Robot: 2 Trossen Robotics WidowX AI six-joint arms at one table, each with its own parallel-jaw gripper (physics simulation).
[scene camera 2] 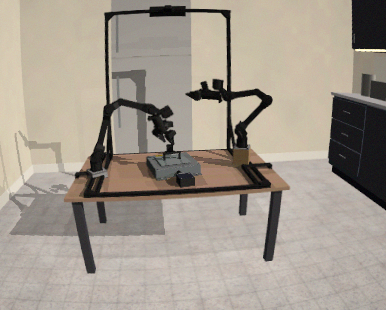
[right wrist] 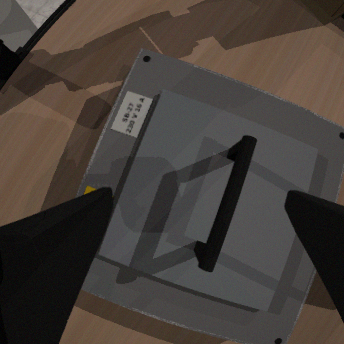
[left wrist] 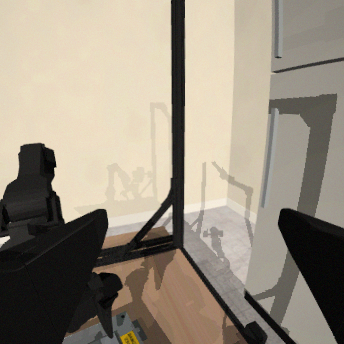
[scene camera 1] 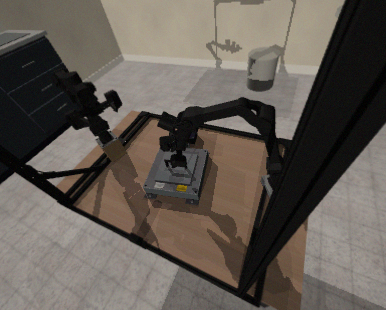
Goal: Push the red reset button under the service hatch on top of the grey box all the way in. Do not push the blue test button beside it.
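The grey box (scene camera 1: 201, 172) (scene camera 2: 182, 171) (right wrist: 200, 82) stands on the table. Its service hatch (right wrist: 285, 160) lies flat and closed, with a black bar handle (right wrist: 229, 205) standing up from it. The red and blue buttons do not show. My right gripper (scene camera 2: 170, 144) (right wrist: 200, 197) is open and empty, pointing down over the hatch, with its fingers on either side of the handle in the right wrist view. It appears close above the handle, but the exact gap is unclear. My left gripper (scene camera 2: 191, 94) (left wrist: 193, 217) is open and empty, high above the table.
A yellow label (scene camera 1: 182, 188) (left wrist: 131, 337) and a white label (right wrist: 132, 114) are on the box top. A small black block (scene camera 1: 192, 136) (scene camera 2: 186, 179) sits beside the box. Black frame rails edge the wooden table, with tall posts rising beside it.
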